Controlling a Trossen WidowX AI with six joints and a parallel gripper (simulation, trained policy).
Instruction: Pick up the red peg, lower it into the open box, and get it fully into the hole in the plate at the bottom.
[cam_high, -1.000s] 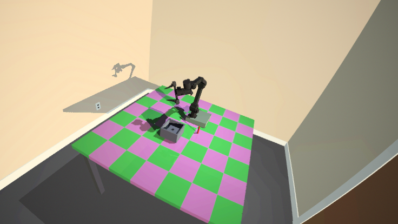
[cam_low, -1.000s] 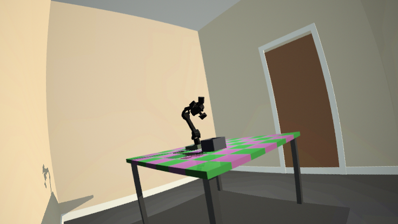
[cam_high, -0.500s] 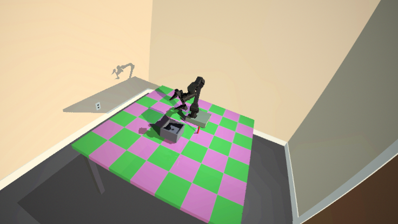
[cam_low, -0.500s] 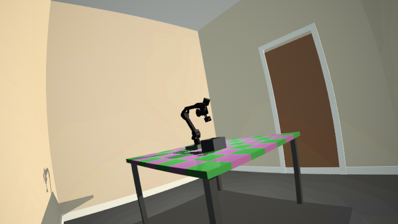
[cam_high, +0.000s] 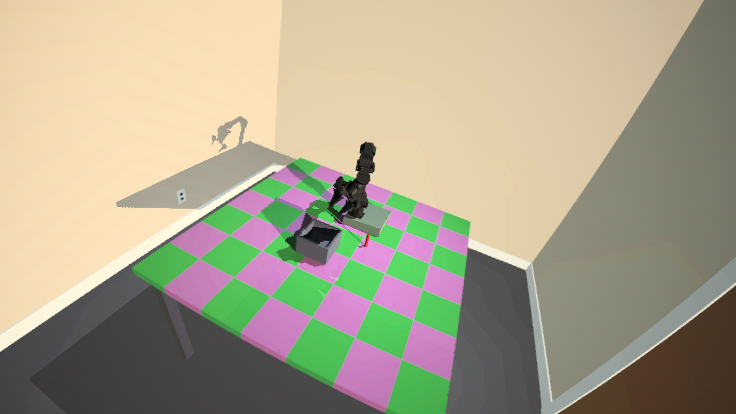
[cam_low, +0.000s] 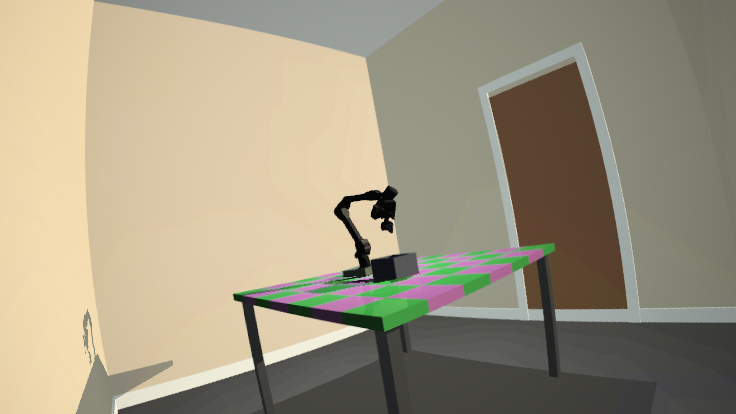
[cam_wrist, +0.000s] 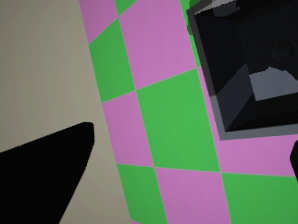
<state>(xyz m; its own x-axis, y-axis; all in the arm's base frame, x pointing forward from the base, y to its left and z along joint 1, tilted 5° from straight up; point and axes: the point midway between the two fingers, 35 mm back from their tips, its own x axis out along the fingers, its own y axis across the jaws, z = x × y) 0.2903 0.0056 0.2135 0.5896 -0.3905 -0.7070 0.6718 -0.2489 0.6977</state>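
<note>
My gripper tip is 200 mm above the red peg, 150 mm to the right of it and 140 mm past it. Round my gripper tip: grey box: 220 mm below, 40 mm to the right, 20 mm ahead; plate: 200 mm below, 40 mm to the right, 20 mm ahead.
</note>
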